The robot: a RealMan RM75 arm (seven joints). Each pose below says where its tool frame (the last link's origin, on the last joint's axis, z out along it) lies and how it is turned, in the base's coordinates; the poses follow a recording.
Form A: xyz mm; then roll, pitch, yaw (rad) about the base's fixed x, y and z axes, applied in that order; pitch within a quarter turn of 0, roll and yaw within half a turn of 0.
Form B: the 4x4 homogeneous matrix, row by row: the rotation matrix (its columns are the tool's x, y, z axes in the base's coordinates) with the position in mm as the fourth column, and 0 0 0 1 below. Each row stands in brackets. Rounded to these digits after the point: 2 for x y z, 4 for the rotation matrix.
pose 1, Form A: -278.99 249.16 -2.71 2.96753 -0.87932 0.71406
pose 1, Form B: [[0.4819 0.5442 0.6868 -278.99], [0.4176 -0.8317 0.3660 249.16], [0.7703 0.1104 -0.6280 -2.71], [0 0 0 1]]
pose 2, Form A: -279.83 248.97 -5.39 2.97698 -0.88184 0.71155
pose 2, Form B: [[0.4815 0.5484 0.6837 -279.83], [0.4151 -0.8297 0.3731 248.97], [0.7719 0.1042 -0.6271 -5.39], [0 0 0 1]]
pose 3, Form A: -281.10 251.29 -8.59 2.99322 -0.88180 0.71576
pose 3, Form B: [[0.4797 0.5629 0.6731 -281.10], [0.4172 -0.8212 0.3894 251.29], [0.7719 0.0940 -0.6288 -8.59], [0 0 0 1]]
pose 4, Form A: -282.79 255.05 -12.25 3.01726 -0.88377 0.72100
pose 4, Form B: [[0.4764 0.5830 0.6581 -282.79], [0.4187 -0.8086 0.4133 255.05], [0.7731 0.0787 -0.6293 -12.25], [0 0 0 1]]
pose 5, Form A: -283.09 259.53 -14.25 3.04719 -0.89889 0.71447
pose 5, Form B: [[0.4702 0.5966 0.6504 -283.09], [0.4079 -0.8004 0.4393 259.53], [0.7826 0.0587 -0.6197 -14.25], [0 0 0 1]]
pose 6, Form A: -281.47 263.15 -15.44 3.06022 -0.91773 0.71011
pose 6, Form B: [[0.4608 0.6008 0.6532 -281.47], [0.3961 -0.7979 0.4544 263.15], [0.7942 0.0494 -0.6056 -15.44], [0 0 0 1]]
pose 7, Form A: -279.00 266.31 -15.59 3.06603 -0.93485 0.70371
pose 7, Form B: [[0.4528 0.5989 0.6605 -279.00], [0.3843 -0.7996 0.4615 266.31], [0.8045 0.0448 -0.5922 -15.59], [0 0 0 1]]
